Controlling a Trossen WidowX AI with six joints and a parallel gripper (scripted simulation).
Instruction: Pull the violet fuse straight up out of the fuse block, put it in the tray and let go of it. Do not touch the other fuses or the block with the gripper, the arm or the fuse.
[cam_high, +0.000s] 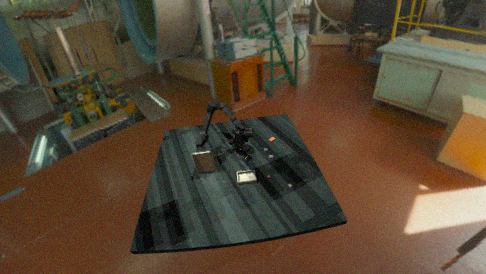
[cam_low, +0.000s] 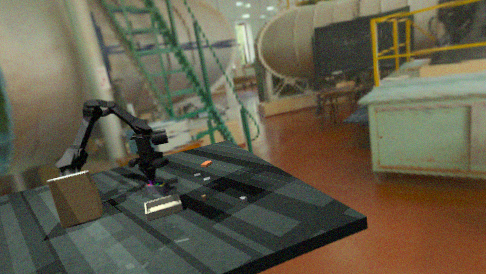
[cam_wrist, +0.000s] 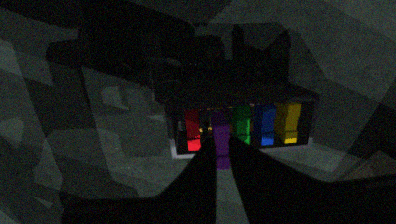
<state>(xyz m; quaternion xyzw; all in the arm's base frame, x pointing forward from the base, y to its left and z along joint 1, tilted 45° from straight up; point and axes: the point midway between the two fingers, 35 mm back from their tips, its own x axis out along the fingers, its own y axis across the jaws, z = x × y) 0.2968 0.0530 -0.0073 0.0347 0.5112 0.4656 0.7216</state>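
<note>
My gripper tip is 220 mm to the left of the pale tray and 50 mm above it. Also, from my gripper tip: violet fuse 10 mm below.
</note>
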